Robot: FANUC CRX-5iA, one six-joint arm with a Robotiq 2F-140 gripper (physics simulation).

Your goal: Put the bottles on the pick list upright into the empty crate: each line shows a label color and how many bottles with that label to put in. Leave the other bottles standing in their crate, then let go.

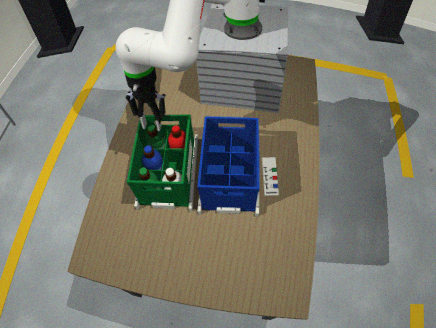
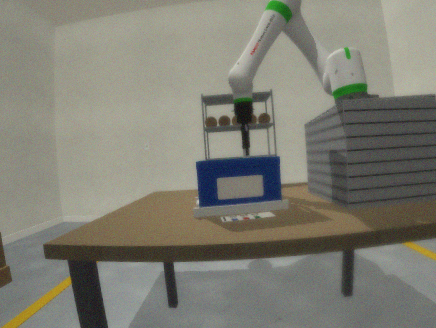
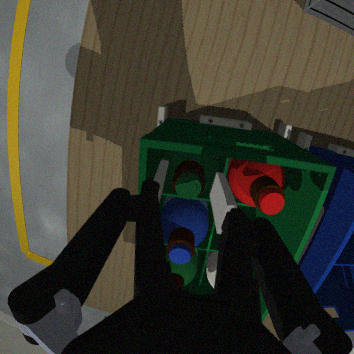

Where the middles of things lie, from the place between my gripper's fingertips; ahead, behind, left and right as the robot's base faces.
The blue bottle [image 3: 184, 222] is 100 mm ahead of my hand and 70 mm below it.
